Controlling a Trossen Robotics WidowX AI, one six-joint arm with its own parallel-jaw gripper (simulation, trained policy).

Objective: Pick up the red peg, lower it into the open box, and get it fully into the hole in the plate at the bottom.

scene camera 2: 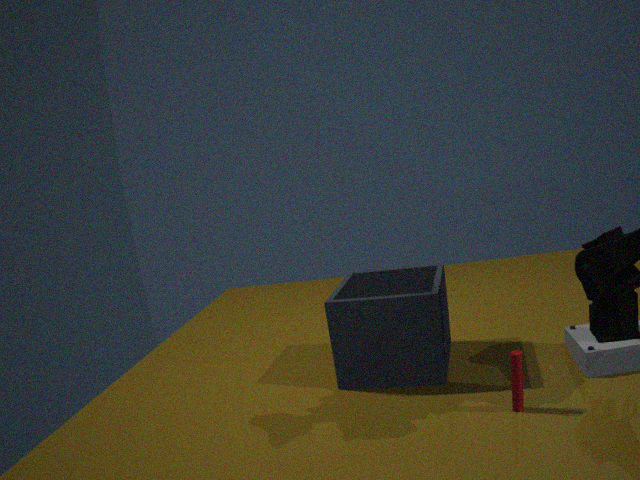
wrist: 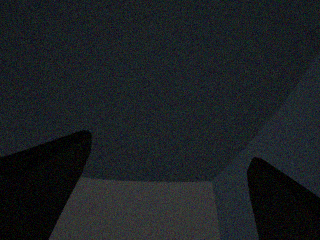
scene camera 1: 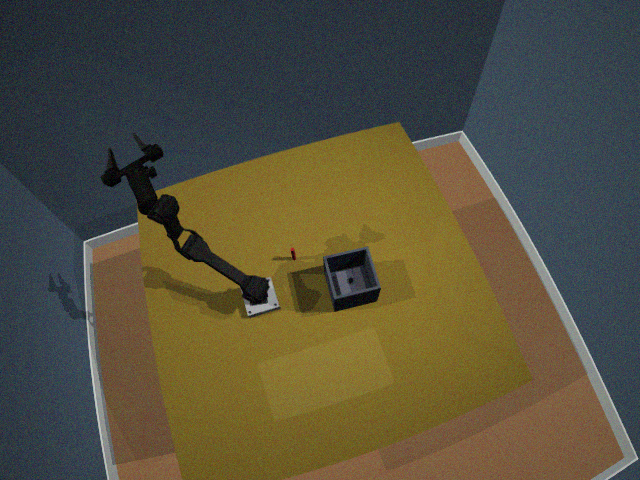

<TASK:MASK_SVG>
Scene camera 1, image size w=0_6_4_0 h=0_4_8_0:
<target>my gripper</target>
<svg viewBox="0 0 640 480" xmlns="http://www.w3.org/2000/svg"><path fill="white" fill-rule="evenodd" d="M163 150L157 144L145 145L133 133L134 139L136 139L143 153L145 152L145 155L119 170L113 152L109 148L107 168L104 171L105 174L101 175L103 184L113 187L121 182L120 178L124 175L127 176L129 186L133 191L143 183L151 183L149 177L153 179L157 176L156 169L154 169L154 166L148 168L146 165L143 167L143 164L149 160L155 162L163 157Z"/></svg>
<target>dark grey box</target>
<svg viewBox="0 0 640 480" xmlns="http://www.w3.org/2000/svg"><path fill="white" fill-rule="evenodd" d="M368 246L323 256L324 274L335 312L377 302L381 286ZM360 267L366 289L340 295L336 281L336 272Z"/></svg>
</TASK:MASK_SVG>
